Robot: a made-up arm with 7 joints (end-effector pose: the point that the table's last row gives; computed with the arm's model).
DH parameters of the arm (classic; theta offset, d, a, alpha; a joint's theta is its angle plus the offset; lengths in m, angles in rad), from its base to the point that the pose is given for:
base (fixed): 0 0 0 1.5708
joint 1: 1.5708 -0.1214 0 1.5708
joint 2: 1.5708 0 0 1.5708
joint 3: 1.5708 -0.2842 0 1.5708
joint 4: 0 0 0 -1.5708
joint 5: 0 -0.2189 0 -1.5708
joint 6: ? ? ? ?
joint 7: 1.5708 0 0 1.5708
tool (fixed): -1.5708 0 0 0
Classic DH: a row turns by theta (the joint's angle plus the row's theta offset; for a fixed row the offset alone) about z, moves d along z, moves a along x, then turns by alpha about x.
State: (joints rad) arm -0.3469 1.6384 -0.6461 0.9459 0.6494 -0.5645 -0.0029
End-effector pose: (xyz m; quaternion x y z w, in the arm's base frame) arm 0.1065 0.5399 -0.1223 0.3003 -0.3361 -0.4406 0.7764
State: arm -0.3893 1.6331 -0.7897 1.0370 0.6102 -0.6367 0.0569
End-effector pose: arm 0.0814 0.5245 -0.1511 0.1744 -0.2890 -0.4977 0.7990
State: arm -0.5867 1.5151 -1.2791 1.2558 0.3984 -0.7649 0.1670
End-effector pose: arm -0.0712 0.4618 -0.2152 -0.2489 -0.0781 -0.5305 0.8066
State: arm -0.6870 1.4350 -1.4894 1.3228 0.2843 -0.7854 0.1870
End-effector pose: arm -0.1486 0.4276 -0.2083 -0.4200 0.0076 -0.4864 0.7661
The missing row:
joint 6: -1.5708 0 0 1.5708
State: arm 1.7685 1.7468 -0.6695 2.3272 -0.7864 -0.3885 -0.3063
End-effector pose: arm 0.0479 0.2706 0.1369 -0.7062 0.3874 0.4524 0.3827
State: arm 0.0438 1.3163 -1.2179 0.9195 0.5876 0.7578 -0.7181
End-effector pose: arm 0.0716 0.4837 -0.2602 0.6513 0.1567 -0.3379 0.6611
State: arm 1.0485 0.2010 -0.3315 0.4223 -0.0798 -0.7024 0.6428
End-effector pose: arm 0.4583 0.1894 -0.1659 -0.0468 -0.7448 -0.4632 0.4780
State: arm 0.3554 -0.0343 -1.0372 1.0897 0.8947 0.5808 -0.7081
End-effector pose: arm 0.2246 -0.0588 -0.3215 -0.0426 -0.2727 -0.1644 0.9470
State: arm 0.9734 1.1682 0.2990 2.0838 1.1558 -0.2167 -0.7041
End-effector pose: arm 0.1170 0.3060 0.1408 0.0427 0.9833 -0.1736 0.0342
